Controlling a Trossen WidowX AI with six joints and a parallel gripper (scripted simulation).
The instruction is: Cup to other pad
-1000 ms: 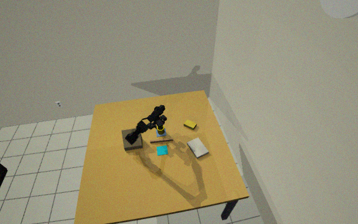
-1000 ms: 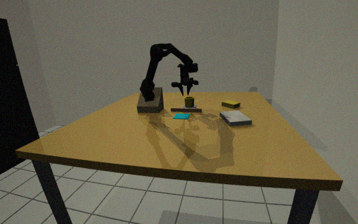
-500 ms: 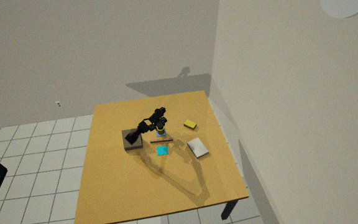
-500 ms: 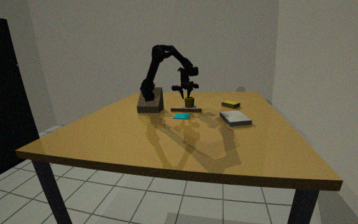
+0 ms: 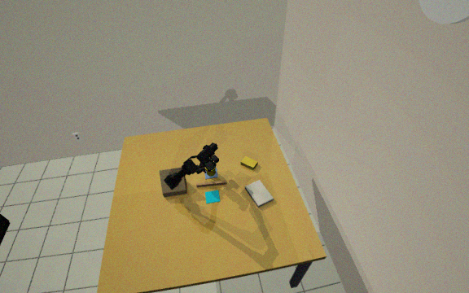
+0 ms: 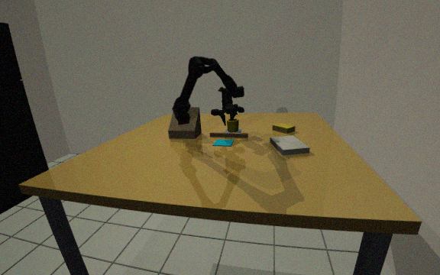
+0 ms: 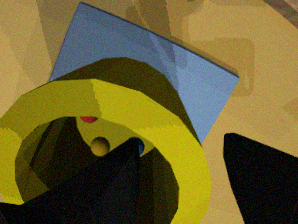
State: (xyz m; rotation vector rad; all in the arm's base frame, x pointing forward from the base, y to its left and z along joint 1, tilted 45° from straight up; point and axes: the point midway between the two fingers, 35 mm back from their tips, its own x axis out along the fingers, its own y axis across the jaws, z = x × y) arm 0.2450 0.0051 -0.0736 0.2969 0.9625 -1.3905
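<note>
My gripper tip is now 2 cm short of the yellow cup, 1 cm to the right of it and 1 cm above it. The rest, counted from my gripper tip: grey flat box 30 cm ahead, 27 cm to the right, 3 cm below; then cyan pad 1 cm behind, 19 cm to the right, 5 cm below; then thin bar 1 cm ahead, 9 cm to the right, 4 cm below.
</note>
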